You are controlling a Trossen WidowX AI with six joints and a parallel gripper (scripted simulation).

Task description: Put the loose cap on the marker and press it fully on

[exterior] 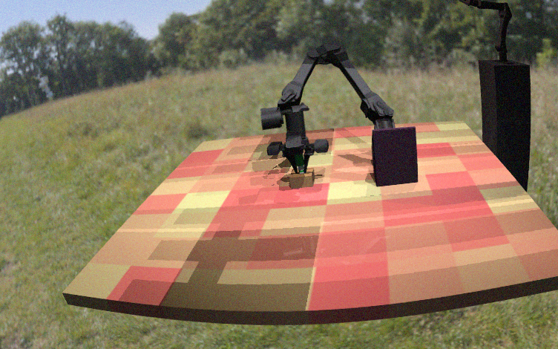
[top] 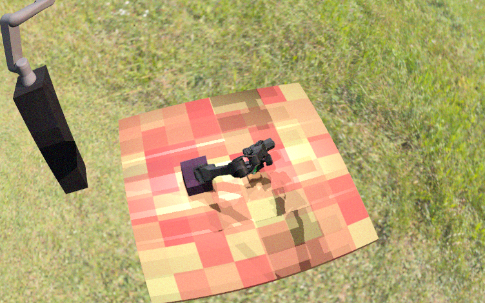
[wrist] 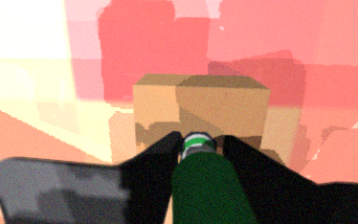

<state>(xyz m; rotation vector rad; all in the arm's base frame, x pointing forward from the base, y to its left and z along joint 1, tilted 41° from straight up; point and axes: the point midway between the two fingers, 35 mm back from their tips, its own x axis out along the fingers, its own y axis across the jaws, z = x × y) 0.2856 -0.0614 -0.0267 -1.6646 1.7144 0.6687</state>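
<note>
Right now the green marker cap is 1 cm to the right of my gripper tip and 5 cm above it.
</note>
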